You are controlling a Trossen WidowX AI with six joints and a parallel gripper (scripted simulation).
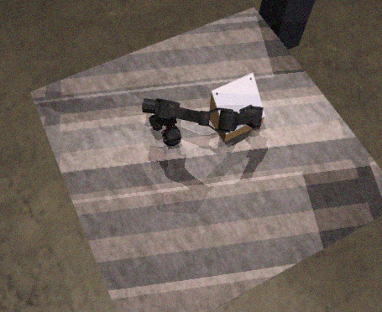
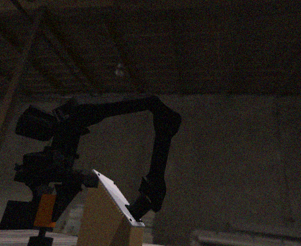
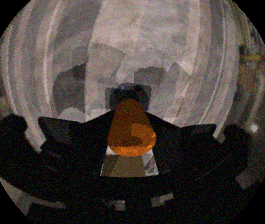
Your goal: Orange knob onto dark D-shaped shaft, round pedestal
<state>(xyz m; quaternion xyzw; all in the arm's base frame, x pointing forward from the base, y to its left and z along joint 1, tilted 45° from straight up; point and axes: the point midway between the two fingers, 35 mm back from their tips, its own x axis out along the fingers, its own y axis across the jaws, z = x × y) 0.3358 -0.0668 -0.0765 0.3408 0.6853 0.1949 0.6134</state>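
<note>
My gripper tip is 20 mm below the orange knob. The rest, counted from my gripper tip: dark pedestal 40 mm below.
</note>
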